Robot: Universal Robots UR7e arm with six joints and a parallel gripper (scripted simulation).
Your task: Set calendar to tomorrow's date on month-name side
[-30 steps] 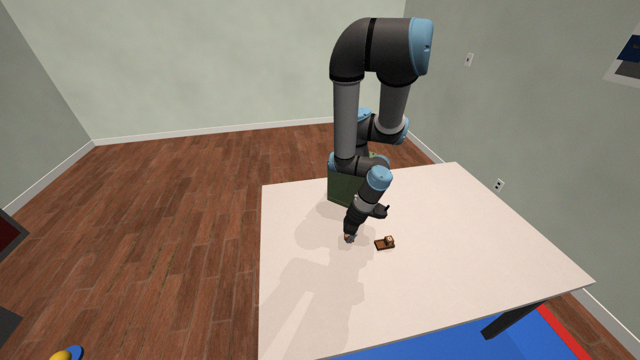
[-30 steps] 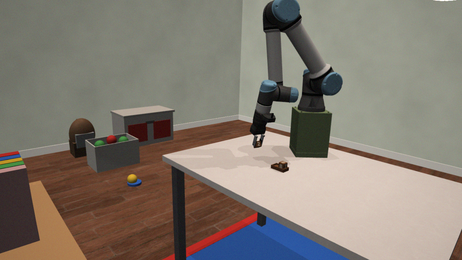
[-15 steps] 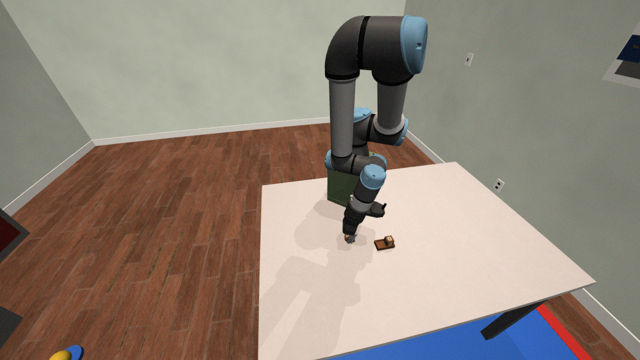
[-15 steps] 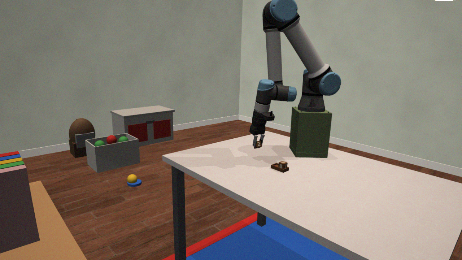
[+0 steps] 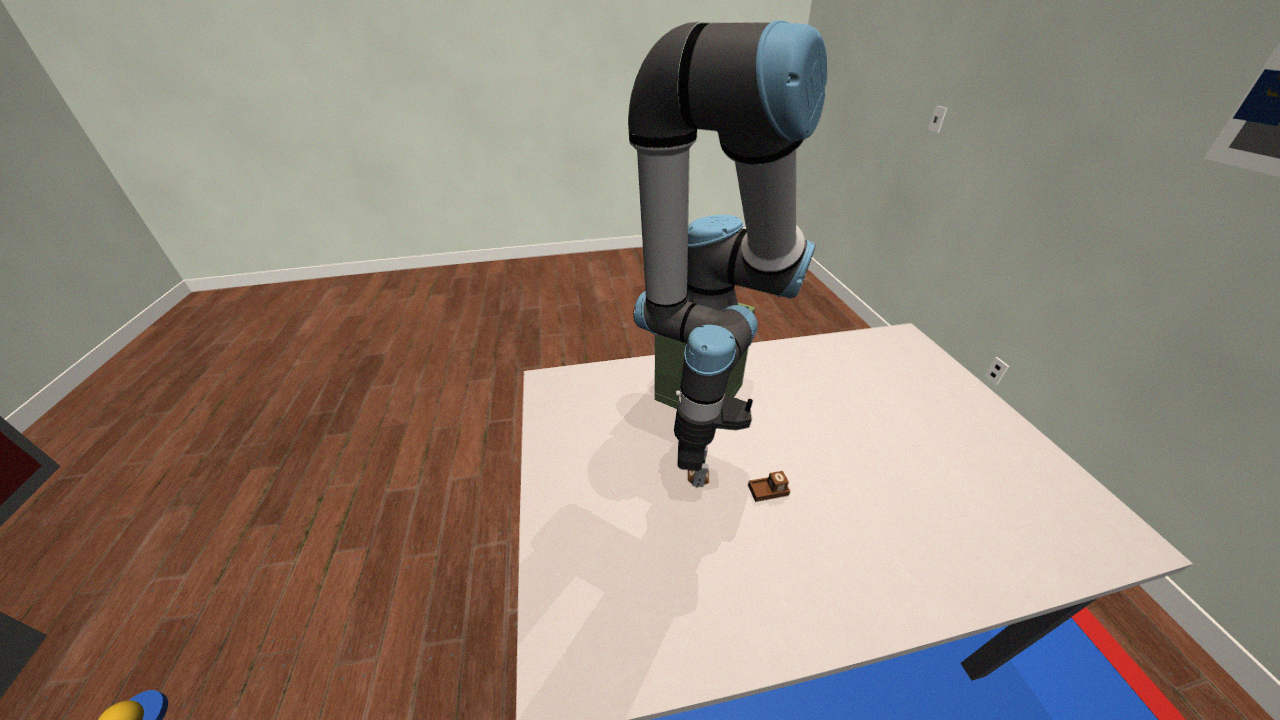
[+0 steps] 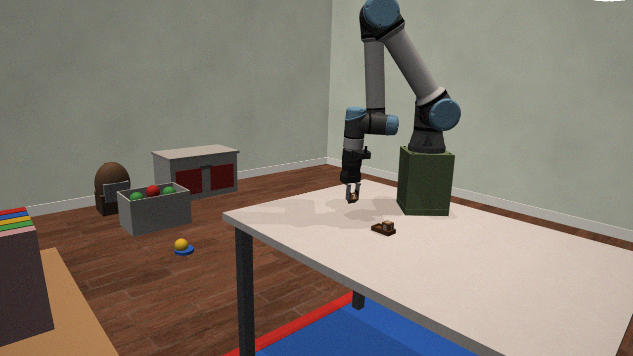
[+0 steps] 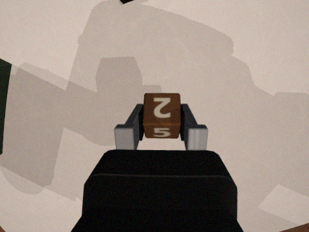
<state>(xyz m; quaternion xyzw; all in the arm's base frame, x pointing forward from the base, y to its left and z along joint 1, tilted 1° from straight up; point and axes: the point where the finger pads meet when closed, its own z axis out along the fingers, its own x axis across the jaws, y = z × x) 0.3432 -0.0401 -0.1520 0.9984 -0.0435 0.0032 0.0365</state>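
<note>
The brown cube lies 1 cm below my hand.
</note>
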